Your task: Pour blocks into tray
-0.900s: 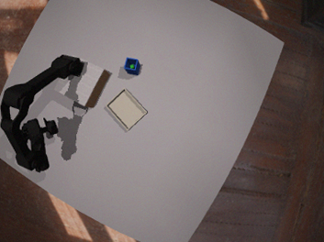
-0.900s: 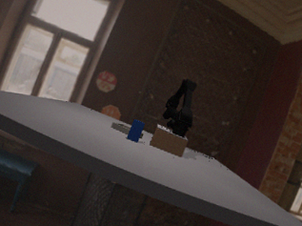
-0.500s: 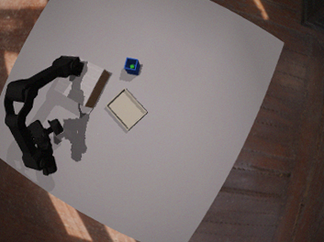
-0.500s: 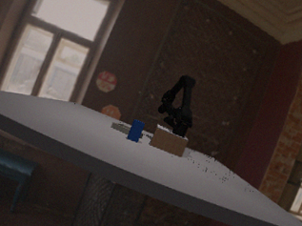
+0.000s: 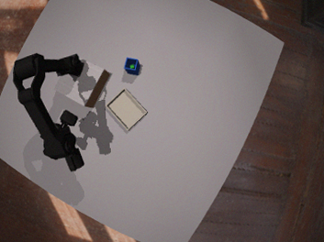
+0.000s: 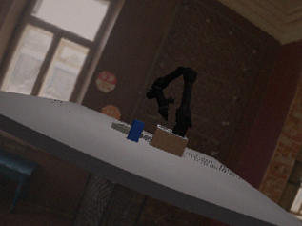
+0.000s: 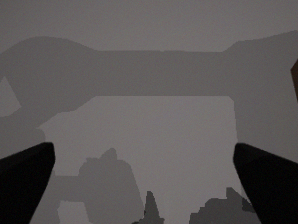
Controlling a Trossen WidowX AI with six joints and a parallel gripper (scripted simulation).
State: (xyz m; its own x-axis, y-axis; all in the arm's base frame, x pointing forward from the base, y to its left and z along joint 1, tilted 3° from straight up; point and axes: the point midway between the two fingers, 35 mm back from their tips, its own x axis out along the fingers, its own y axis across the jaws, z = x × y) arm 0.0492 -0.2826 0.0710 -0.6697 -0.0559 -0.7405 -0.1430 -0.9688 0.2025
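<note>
The green block is 360 mm to the left of my gripper tip, 210 mm ahead of it and 120 mm below it. Round my gripper tip: blue cup (360 mm to the left, 210 mm ahead, 140 mm below).
</note>
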